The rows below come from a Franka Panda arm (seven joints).
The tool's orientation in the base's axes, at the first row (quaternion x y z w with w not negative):
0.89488 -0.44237 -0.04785 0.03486
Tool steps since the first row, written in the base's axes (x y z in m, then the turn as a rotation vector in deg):
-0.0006 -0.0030 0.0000 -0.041 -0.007 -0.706
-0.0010 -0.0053 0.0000 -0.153 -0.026 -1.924
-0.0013 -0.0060 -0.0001 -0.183 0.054 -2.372
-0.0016 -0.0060 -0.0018 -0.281 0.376 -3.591
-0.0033 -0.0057 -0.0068 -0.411 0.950 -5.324
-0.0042 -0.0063 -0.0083 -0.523 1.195 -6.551
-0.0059 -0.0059 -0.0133 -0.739 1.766 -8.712
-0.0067 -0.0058 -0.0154 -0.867 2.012 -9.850
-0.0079 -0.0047 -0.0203 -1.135 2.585 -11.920
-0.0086 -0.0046 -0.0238 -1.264 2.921 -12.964
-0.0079 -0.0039 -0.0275 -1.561 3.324 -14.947
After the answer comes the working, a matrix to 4 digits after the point.
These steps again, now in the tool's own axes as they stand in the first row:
0.0020 0.0023 0.0001 0.019 -0.037 0.706
0.0036 0.0040 0.0002 0.034 -0.065 1.929
0.0040 0.0047 0.0004 -0.023 -0.137 2.376
0.0039 0.0047 0.0021 -0.272 -0.382 3.591
0.0029 0.0053 0.0073 -0.712 -0.809 5.316
0.0029 0.0063 0.0089 -0.907 -0.998 6.542
0.0019 0.0068 0.0140 -1.373 -1.400 8.702
0.0014 0.0072 0.0162 -1.584 -1.568 9.842
0.0001 0.0070 0.0212 -2.088 -1.920 11.917
-0.0002 0.0071 0.0247 -2.376 -2.132 12.962
-0.0002 0.0057 0.0283 -2.767 -2.350 14.957

The tool's axes in the first row as the columns of a matrix, in the base's axes (rounded; the answer above uses it unrounded):
0.6040 -0.7884 -0.1165
-0.7951 -0.6062 -0.0201
-0.0548 0.1047 -0.9930

